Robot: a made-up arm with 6 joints. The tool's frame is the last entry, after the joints. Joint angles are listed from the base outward. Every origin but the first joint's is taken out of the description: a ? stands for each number. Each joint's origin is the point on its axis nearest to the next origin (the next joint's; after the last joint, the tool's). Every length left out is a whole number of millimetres.
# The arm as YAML. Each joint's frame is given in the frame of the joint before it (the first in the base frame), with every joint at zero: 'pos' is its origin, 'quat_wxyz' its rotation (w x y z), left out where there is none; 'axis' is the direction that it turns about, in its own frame. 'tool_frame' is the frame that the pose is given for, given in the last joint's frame.
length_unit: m
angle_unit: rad
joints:
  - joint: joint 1
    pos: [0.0, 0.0, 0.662]
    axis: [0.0, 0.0, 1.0]
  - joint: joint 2
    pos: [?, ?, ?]
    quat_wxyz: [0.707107, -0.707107, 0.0, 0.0]
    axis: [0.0, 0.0, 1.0]
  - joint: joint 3
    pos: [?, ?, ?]
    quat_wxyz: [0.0, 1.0, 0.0, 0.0]
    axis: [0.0, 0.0, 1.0]
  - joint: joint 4
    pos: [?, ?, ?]
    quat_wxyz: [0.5, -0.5, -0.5, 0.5]
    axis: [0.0, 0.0, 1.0]
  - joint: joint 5
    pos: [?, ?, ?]
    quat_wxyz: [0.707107, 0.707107, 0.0, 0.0]
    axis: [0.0, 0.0, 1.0]
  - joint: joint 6
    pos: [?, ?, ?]
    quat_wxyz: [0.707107, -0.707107, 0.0, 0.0]
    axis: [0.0, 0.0, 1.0]
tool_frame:
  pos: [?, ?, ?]
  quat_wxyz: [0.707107, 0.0, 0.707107, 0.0]
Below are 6 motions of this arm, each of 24 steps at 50 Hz.
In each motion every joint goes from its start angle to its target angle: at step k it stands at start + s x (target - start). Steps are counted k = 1, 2, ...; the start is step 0. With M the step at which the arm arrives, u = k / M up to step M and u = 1 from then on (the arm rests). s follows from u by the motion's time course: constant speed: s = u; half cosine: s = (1 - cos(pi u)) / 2; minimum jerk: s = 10 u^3 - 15 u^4 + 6 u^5.
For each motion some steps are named. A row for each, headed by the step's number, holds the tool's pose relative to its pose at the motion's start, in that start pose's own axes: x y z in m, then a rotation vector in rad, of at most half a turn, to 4 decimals.
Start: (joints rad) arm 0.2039 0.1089 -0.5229 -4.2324 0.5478 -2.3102
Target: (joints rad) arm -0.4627 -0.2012 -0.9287 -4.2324 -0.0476 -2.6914
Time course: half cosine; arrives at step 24
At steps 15, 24:
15: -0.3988 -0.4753 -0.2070 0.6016 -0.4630 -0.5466
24: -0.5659 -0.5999 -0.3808 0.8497 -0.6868 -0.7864

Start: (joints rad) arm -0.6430 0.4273 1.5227 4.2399 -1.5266 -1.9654
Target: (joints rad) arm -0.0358 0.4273 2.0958 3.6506 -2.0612 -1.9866
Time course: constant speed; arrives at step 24
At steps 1, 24:
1: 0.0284 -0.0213 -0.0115 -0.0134 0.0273 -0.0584
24: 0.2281 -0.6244 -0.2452 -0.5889 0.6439 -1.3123

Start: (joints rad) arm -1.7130 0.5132 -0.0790 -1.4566 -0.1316 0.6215
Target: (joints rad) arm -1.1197 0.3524 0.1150 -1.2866 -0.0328 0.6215
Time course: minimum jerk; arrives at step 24
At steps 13, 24:
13: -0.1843 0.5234 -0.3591 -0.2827 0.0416 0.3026
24: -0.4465 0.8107 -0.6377 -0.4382 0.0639 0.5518

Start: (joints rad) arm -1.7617 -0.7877 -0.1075 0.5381 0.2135 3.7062
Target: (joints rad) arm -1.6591 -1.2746 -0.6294 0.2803 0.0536 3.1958
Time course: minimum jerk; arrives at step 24
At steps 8, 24:
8: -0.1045 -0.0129 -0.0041 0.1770 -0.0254 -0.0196
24: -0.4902 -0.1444 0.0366 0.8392 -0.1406 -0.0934

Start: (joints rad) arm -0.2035 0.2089 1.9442 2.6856 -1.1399 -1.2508
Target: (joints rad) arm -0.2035 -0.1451 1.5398 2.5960 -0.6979 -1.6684
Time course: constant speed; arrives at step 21
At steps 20, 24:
20: 0.2562 -0.0005 0.1236 0.4232 0.0265 0.4730
24: 0.2672 -0.0037 0.1291 0.4445 0.0326 0.4967

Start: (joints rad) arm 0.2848 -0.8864 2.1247 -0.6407 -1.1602 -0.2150
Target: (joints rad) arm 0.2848 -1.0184 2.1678 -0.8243 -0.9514 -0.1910
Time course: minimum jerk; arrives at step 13
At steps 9, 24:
9: -0.1790 0.1921 0.0864 -0.0311 -0.2390 0.2326
24: -0.2201 0.2313 0.1003 -0.0356 -0.2875 0.2818

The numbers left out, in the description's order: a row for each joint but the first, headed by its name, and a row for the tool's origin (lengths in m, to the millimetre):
joint 2: 0.221 0.0 0.0
joint 3: 0.0 -1.035 0.0
joint 4: 0.956 0.267 0.0
joint 5: 0.0 0.0 0.0
joint 6: 0.0 -0.165 0.0
tool: 0.0 0.0 0.0

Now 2 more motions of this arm.
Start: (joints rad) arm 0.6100 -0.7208 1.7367 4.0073 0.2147 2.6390
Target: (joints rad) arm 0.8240 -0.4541 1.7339 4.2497 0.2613 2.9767
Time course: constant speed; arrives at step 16
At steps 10, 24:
10: 0.0489 -0.0305 -0.4013 -0.2847 0.2153 -0.0206
24: 0.0392 -0.0185 -0.6370 -0.4497 0.3410 0.0092

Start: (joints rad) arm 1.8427 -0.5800 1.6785 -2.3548 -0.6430 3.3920
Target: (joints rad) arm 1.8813 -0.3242 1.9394 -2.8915 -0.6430 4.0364
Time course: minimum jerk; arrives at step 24
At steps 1, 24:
1: -0.0001 0.0001 -0.0001 -0.0001 0.0001 -0.0002
24: -0.1831 0.1290 -0.1102 -0.1987 0.1998 -0.2956

